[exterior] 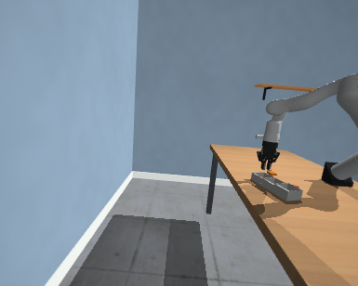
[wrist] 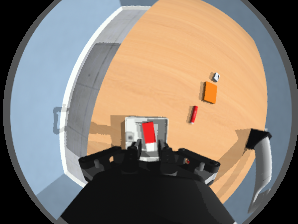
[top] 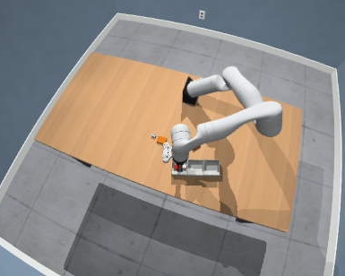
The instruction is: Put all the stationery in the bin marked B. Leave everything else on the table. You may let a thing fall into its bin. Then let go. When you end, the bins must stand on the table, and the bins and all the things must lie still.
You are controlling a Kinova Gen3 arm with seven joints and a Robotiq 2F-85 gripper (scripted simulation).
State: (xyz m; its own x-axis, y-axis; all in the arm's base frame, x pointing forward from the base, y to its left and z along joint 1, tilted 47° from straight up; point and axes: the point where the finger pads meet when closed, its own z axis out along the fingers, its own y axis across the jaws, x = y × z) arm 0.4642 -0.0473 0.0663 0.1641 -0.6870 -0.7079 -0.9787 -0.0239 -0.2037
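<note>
Right now the orange block is 13 cm to the right of my hand, 13 cm behind it and 8 cm below it. Also, from my hand: small pale piece: 19 cm to the right, 15 cm behind, 8 cm below; then red-and-white item: 8 cm below, 1 cm to the left; then grey bin row: 8 cm to the left, 7 cm below, 1 cm behind.
</note>
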